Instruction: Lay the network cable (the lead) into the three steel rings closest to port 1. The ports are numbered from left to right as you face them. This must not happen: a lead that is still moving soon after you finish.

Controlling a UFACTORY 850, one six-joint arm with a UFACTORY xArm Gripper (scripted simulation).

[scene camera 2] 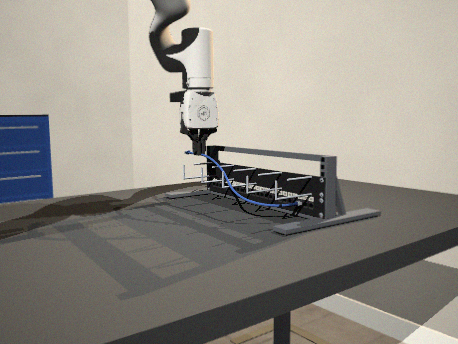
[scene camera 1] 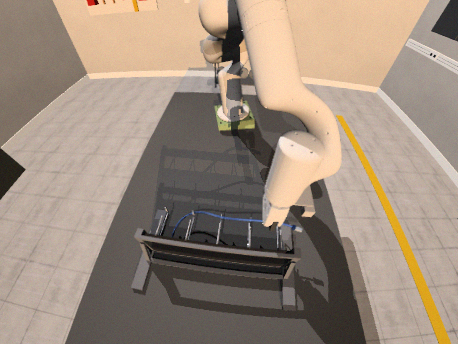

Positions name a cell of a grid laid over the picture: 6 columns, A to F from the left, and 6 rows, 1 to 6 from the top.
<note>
I see my gripper (scene camera 2: C3) and a patch-panel rack (scene camera 2: E4).
The patch-panel rack is seen too in scene camera 1 (scene camera 1: C5).
</note>
